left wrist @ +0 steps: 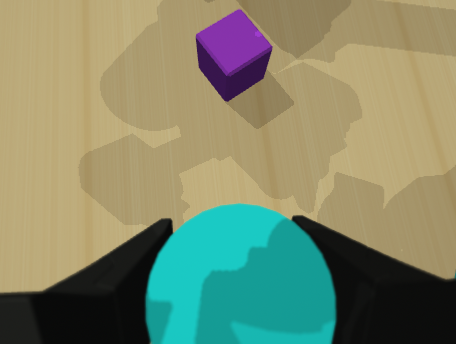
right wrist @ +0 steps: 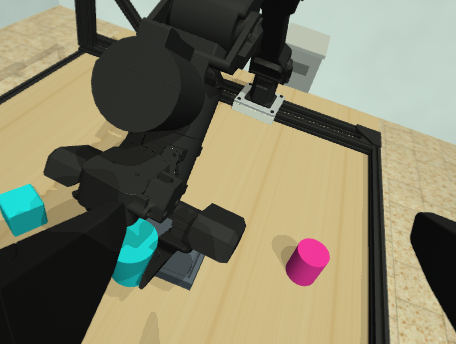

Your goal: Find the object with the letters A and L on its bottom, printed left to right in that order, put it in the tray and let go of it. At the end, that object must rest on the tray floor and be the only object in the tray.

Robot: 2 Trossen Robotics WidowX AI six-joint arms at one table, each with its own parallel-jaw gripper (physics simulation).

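Pixels of known places: left gripper, fingertip midpoint: [left wrist: 232, 227] [right wrist: 119, 275]; right gripper, fingertip midpoint: [right wrist: 268, 220]; left arm's base, link origin: [right wrist: 260, 97].
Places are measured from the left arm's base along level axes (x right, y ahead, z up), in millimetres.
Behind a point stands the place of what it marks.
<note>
My left gripper [left wrist: 232, 227] @(y 583, x -8, z 91 mm) is shut on a cyan cylinder [left wrist: 240, 280] @(y 568, x -9, z 129 mm) [right wrist: 136, 250] @(y 572, x -19, z 128 mm), whose round top faces the left wrist camera. The grey tray [right wrist: 175, 282] @(y 504, x -42, z -22 mm) shows in part in the right wrist view, behind the left gripper's finger and the cylinder; whether the cylinder is over its edge or beside it I cannot tell. My right gripper [right wrist: 268, 220] @(y 662, x -114, z 337 mm) is open and empty. A purple cube [left wrist: 234, 44] @(y 723, x 4, z 17 mm) lies ahead of the left gripper. A pink cylinder [right wrist: 307, 262] @(y 416, x -196, z 26 mm) stands right of the tray, and a cyan cube [right wrist: 22, 209] @(y 528, x 175, z 17 mm) is at the left. No letters show on any object.
The left arm [right wrist: 145, 85] @(y 572, x -18, z 304 mm) reaches across the middle of the right wrist view and hides part of the table and tray. A black frame rail [right wrist: 377, 225] @(y 246, x -305, z -8 mm) runs along the table's edge on the right, with a white mounting plate [right wrist: 242, 106] @(y 50, x 27, z -10 mm) at the back.
</note>
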